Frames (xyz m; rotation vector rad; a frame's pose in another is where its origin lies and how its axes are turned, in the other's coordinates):
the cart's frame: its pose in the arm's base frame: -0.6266 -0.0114 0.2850 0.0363 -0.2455 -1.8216
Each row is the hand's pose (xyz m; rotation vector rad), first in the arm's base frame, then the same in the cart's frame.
Working: the arm's base frame: its pose in the cart's frame: -0.2060 0.5408 -0.3729 -0.0363 0.2455 1.8216

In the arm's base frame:
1: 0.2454 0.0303 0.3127 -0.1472 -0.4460 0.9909
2: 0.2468 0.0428 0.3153 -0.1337 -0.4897 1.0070
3: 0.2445 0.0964 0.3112 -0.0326 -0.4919 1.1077
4: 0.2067 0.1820 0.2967 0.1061 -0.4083 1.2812
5: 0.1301 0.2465 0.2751 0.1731 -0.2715 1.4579
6: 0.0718 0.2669 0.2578 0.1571 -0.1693 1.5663
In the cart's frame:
1: -0.2673 0.8254 -0.1006 0.4585 -0.2437 2.7557
2: -0.2794 0.8242 -0.0964 0.5194 -0.2669 2.7586
3: -0.3306 0.8083 -0.0922 0.6315 -0.1668 2.8419
4: -0.4042 0.7489 -0.0878 0.7085 0.0504 3.0043
5: -0.4481 0.6563 -0.0876 -0.6162 -0.2281 -2.9432
6: -0.4540 0.5927 -0.0925 -0.4866 -0.2781 -2.8480

